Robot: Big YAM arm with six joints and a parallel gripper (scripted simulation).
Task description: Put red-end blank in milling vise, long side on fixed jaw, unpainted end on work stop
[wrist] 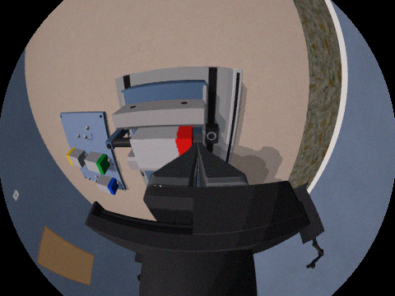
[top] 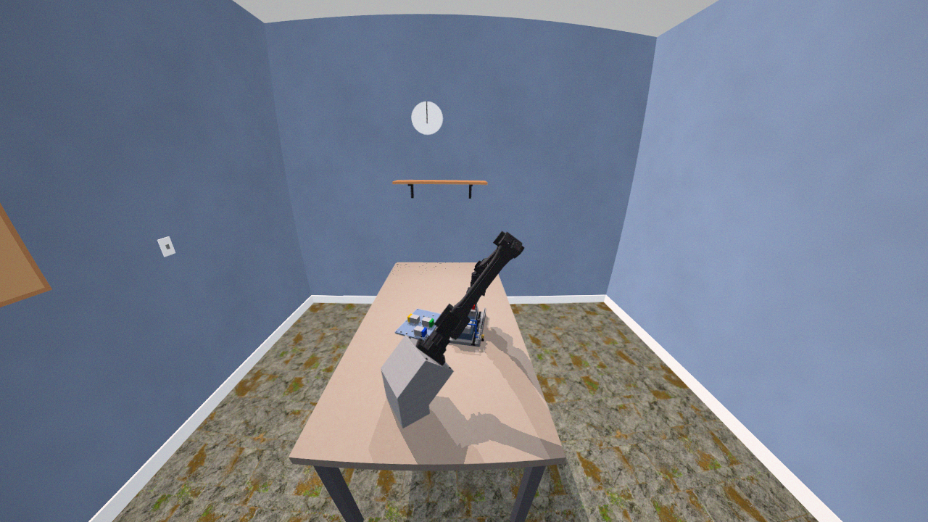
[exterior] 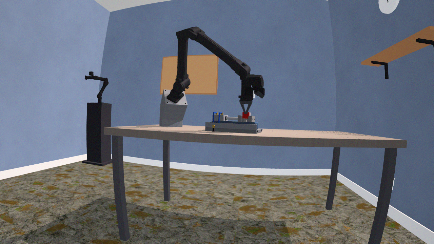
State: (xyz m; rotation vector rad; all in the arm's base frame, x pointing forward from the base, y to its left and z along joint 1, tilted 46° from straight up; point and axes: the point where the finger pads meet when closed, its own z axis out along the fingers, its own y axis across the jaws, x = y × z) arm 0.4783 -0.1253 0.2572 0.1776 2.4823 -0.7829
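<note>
Now: hand 20 mm short of the work stop, 90 mm to the right of it and 20 mm above it. Also, from my hand: green-ended blank 20 mm behind, 280 mm to the left, 90 mm below; blue plate 320 mm to the left, 110 mm below; vise 60 mm behind, 60 mm to the left, 70 mm below.
</note>
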